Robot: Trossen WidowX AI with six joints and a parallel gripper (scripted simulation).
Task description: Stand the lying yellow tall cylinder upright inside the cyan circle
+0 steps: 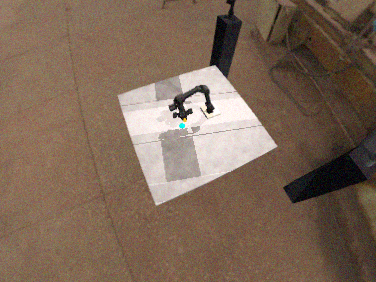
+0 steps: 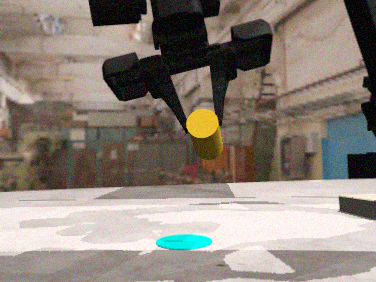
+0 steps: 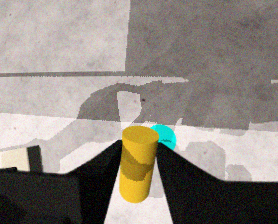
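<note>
The cyan circle lies 20 mm ahead of my gripper tip, 20 mm to the right of it and 120 mm below it. Also, from my gripper tip: yellow tall cylinder 10 mm behind, 20 mm to the right, 10 mm below.
</note>
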